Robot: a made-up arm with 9 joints.
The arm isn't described. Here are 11 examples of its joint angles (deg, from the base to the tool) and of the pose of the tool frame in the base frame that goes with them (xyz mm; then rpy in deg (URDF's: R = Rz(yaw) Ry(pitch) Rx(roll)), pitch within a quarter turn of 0, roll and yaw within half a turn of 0).
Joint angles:
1: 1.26 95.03 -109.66 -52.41 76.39 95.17 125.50 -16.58 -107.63
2: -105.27 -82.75 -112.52 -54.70 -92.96 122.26 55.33 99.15 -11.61
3: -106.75 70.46 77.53 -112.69 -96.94 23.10 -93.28 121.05 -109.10
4: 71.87 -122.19 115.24 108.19 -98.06 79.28 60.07 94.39 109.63
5: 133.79 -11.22 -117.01 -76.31 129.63 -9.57 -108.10 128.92 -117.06
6: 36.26 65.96 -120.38 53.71 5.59 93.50 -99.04 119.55 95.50
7: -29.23 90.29 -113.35 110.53 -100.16 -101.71 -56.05 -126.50 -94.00
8: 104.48 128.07 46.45 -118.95 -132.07 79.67 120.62 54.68 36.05
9: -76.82 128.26 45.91 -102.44 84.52 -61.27 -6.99 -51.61 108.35
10: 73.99 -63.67 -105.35 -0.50 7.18 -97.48 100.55 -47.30 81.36
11: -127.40 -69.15 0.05 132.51 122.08 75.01 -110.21 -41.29 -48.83
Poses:
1: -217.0 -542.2 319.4 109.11 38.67 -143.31
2: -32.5 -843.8 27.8 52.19 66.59 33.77
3: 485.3 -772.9 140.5 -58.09 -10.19 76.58
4: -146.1 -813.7 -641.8 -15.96 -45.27 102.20
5: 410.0 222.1 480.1 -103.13 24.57 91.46
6: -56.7 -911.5 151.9 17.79 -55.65 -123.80
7: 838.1 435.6 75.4 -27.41 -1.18 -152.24
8: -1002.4 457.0 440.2 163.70 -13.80 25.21
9: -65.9 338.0 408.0 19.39 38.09 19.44
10: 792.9 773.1 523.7 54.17 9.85 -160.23
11: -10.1 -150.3 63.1 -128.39 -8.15 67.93
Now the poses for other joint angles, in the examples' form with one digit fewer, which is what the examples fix.
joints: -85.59 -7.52 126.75 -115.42 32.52 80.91 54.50 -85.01 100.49
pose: 65 255 948 -162.6 56.8 175.2
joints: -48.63 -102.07 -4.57 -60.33 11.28 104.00 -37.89 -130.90 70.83
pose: -248 -146 206 31.8 -26.0 -177.8
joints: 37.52 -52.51 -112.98 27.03 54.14 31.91 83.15 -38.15 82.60
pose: -5 748 976 154.5 31.3 -136.6
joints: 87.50 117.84 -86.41 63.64 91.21 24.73 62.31 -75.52 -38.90
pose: -408 105 802 -162.9 60.4 83.1
